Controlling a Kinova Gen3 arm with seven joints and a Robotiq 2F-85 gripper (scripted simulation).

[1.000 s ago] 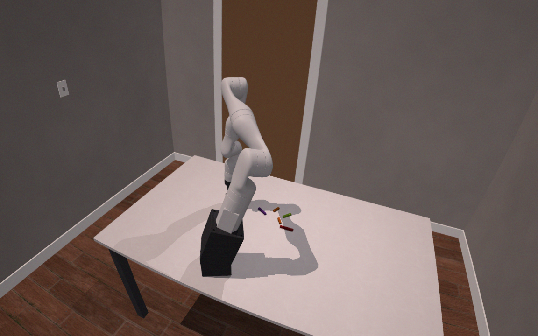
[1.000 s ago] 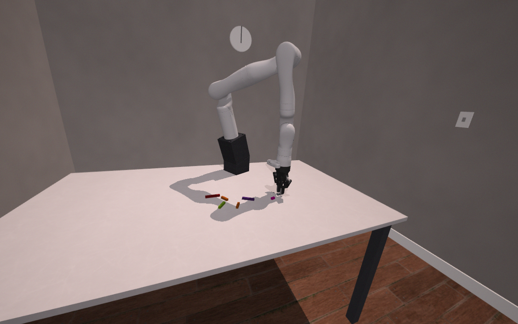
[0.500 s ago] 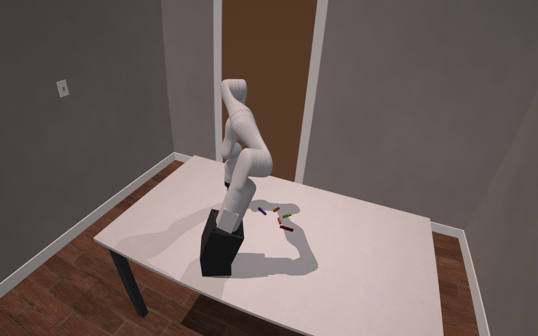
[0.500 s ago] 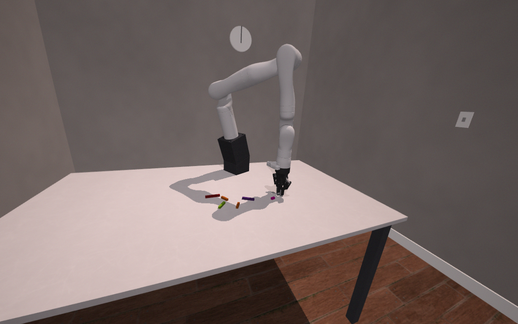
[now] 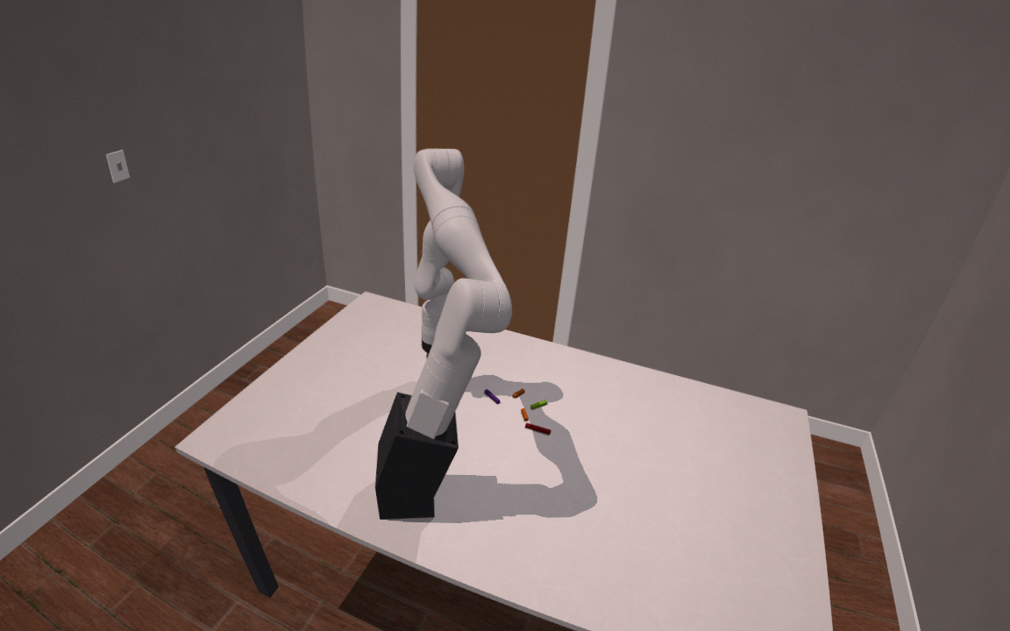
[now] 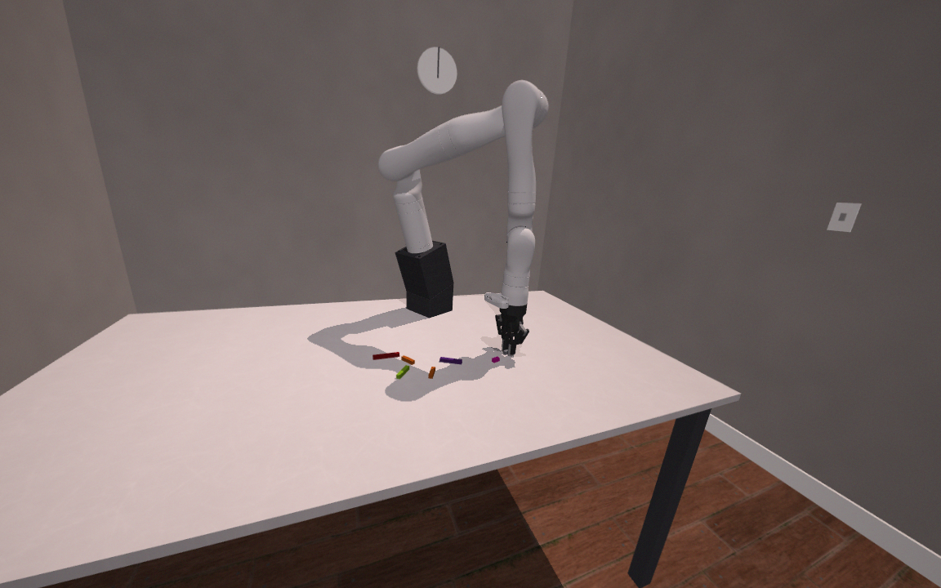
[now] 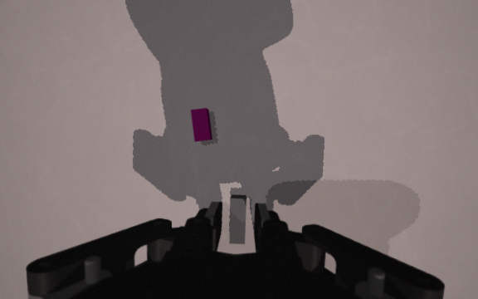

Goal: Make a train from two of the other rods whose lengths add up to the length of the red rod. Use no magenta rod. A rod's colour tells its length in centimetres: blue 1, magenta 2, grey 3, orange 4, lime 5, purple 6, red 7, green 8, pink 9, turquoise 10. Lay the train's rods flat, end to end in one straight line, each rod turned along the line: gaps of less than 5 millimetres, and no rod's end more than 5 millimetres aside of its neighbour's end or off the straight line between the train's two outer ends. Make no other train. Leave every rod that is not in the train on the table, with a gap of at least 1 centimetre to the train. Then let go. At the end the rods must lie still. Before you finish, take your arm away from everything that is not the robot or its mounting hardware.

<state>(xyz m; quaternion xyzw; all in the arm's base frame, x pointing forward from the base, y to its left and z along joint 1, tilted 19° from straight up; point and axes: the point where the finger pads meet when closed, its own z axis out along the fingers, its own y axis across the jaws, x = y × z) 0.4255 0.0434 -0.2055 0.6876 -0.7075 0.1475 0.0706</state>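
The grey rod lies 1 cm below my hand. Round my hand: purple rod: 3 cm behind, 18 cm to the right, 1 cm below; then magenta rod: 2 cm ahead, 6 cm to the right, 1 cm below; then lime rod: 3 cm behind, 31 cm to the right, 1 cm below.
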